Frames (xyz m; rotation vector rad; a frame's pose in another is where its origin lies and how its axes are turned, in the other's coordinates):
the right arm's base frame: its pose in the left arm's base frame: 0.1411 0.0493 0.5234 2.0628 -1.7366 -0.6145
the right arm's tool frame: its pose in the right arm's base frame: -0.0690 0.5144 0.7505 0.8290 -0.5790 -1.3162
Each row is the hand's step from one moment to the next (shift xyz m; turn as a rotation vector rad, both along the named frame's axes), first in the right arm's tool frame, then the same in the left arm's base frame.
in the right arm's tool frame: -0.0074 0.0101 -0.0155 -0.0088 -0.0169 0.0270
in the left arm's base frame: -0.0061 -0.0183 0.0048 -0.0087 0.0319 0.0016
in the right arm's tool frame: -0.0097 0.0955 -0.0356 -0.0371 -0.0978 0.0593
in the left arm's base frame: -0.0358 -0.0858 -0.0429 -0.0110 0.1068 0.0542
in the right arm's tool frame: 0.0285 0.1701 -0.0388 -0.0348 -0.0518 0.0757
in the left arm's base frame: -0.0304 -0.1339 -0.1114 -0.0315 0.0921 0.0123
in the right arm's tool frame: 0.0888 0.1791 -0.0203 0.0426 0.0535 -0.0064
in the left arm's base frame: 0.0139 -0.1254 -0.1564 0.0184 -0.0379 -0.0542
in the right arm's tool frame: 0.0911 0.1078 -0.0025 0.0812 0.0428 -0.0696
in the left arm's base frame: 0.0387 -0.0682 -0.1174 0.0740 -0.0825 -0.0315
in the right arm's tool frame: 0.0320 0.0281 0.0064 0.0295 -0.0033 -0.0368
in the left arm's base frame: 0.0154 -0.0123 -0.0383 0.0374 -0.0278 0.0079
